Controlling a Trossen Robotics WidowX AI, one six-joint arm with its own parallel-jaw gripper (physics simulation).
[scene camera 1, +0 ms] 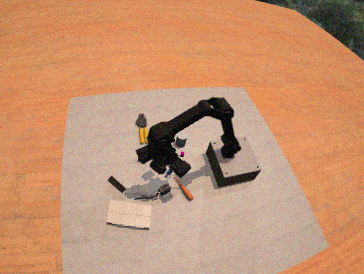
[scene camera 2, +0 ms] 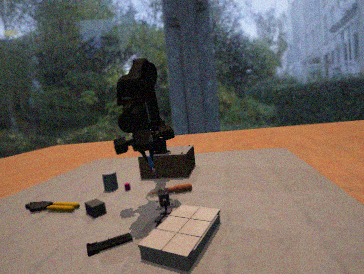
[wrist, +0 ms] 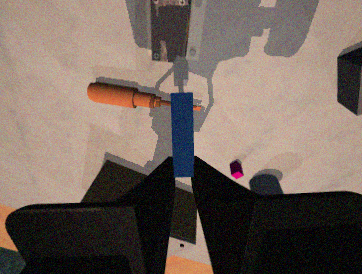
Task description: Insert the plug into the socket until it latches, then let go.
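Seen in the pictures: gripper, fingertip midpoint: [scene camera 1: 174, 167] [scene camera 2: 149, 161] [wrist: 182, 162]; arm's base, origin of the base link: [scene camera 1: 227, 153] [scene camera 2: 161, 152].
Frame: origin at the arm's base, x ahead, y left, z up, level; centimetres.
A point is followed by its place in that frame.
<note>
The plug, a blue body [scene camera 1: 168, 173] {x 30.4, y 13.1, z 2.2 cm} [scene camera 2: 151, 163] {x 30.3, y 12.5, z 2.7 cm} [wrist: 182, 132] {x 29.8, y 12.0, z 3.2 cm} with a thin grey tip, points away from the fingers. My gripper [scene camera 2: 149, 152] {x 27.5, y 10.3, z 2.8 cm} [wrist: 182, 162] {x 27.5, y 10.3, z 2.8 cm} is shut on the blue body near its rear end and holds it above the mat. The socket, a small dark box [scene camera 1: 164, 190] {x 31.7, y 17.4, z -6.0 cm} [scene camera 2: 164, 199] {x 33.9, y 17.5, z -7.5 cm} [wrist: 170, 30] {x 31.7, y 15.9, z -6.0 cm} with screws and a light metal flange, stands on the mat. In scene camera 2 the plug is above and apart from it. In the wrist view the grey tip overlaps the near edge of the flange, and the socket's top part is cut off.
An orange screwdriver [scene camera 1: 185, 191] {x 21.7, y 17.0, z -7.9 cm} [scene camera 2: 180, 188] {x 21.9, y 17.8, z -8.6 cm} [wrist: 112, 95] {x 21.0, y 18.0, z -7.8 cm} lies beside the socket. A tiled block [scene camera 1: 129, 214] {x 47.4, y 29.5, z -7.0 cm} [scene camera 2: 182, 227] {x 48.8, y 29.4, z -6.9 cm}, a black bar [scene camera 1: 117, 184] {x 53.9, y 13.3, z -9.8 cm} [scene camera 2: 109, 244] {x 55.3, y 14.1, z -9.3 cm}, yellow-handled pliers [scene camera 1: 143, 134] {x 42.4, y -17.3, z -8.5 cm} [scene camera 2: 62, 205] {x 41.5, y -18.0, z -9.1 cm}, a dark cube [scene camera 2: 95, 207] {x 43.3, y -0.8, z -7.3 cm}, a magenta cube [wrist: 236, 170] {x 21.8, y -4.6, z -8.3 cm} and a dark cylinder [scene camera 2: 110, 182] {x 23.5, y -11.5, z -6.8 cm} lie around.
</note>
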